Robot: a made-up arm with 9 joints.
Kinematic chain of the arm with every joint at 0, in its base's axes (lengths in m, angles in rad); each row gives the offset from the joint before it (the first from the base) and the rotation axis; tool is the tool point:
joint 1: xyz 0 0 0.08 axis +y
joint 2: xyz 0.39 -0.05 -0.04 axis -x
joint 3: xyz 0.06 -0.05 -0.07 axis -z
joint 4: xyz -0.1 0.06 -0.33 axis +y
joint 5: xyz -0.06 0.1 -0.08 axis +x
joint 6: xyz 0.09 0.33 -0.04 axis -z
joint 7: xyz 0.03 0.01 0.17 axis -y
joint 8: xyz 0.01 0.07 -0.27 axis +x
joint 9: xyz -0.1 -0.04 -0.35 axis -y
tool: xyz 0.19 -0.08 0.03
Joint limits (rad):
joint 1: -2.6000..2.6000
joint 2: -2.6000..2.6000
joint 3: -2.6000..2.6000
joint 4: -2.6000..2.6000
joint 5: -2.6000..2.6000
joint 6: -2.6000..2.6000
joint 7: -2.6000..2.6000
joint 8: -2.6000..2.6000
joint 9: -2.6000..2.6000
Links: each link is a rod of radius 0.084 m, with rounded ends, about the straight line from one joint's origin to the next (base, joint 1, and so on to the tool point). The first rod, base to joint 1, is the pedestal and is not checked.
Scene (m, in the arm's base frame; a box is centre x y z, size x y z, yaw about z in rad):
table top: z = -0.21
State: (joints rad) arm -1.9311 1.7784 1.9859 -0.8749 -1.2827 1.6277 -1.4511 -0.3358 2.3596
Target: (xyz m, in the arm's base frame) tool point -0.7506 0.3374 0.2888
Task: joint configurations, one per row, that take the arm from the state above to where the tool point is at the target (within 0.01 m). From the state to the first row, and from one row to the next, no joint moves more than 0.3 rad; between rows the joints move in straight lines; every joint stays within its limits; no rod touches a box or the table.
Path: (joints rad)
1: -1.8356 1.9193 2.0458 -1.1271 -1.3903 1.7759 -1.3587 -0.2750 2.3248
2: -1.7401 2.0601 2.1057 -1.3793 -1.4979 1.9241 -1.2664 -0.2142 2.2900
3: -1.6445 2.2010 2.1655 -1.6315 -1.6056 2.0723 -1.1740 -0.1534 2.2552

